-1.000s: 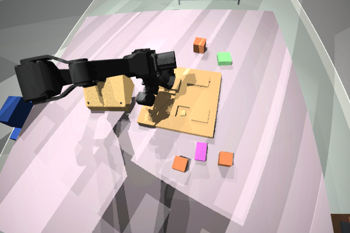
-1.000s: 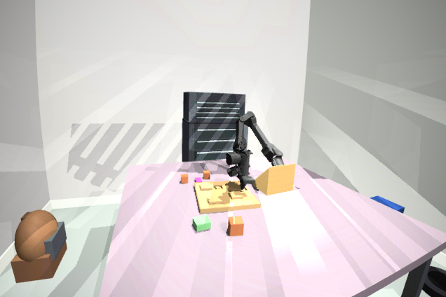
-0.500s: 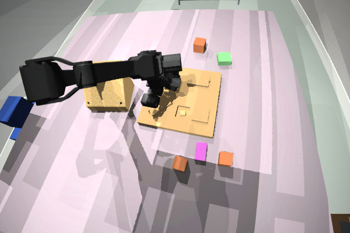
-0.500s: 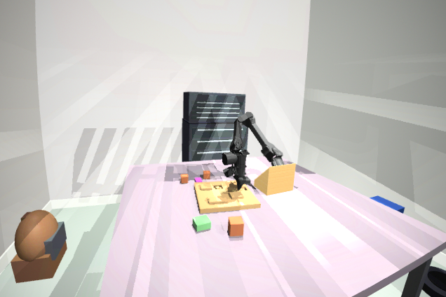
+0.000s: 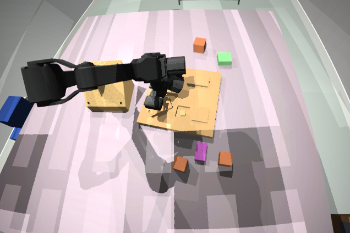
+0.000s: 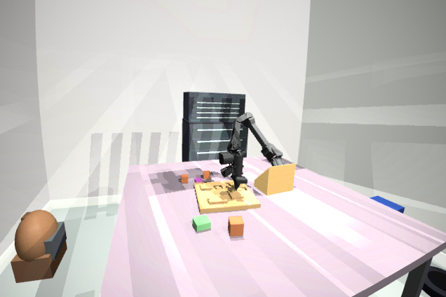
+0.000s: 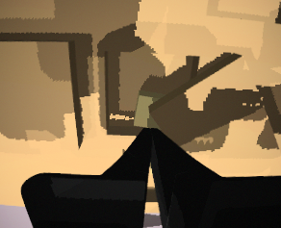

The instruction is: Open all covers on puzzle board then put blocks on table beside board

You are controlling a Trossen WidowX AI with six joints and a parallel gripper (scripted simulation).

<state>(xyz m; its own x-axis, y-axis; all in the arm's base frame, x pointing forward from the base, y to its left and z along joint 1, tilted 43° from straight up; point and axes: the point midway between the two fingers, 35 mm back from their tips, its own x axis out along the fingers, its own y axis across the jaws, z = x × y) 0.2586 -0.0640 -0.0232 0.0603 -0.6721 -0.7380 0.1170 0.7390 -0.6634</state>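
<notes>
Now: the wooden puzzle board 70 mm ahead of my gripper tip and 10 mm to the left of it. The rest, counted from my gripper tip: orange block: 310 mm to the left, 140 mm ahead; then green block: 250 mm ahead, 230 mm to the left, 10 mm below.
</notes>
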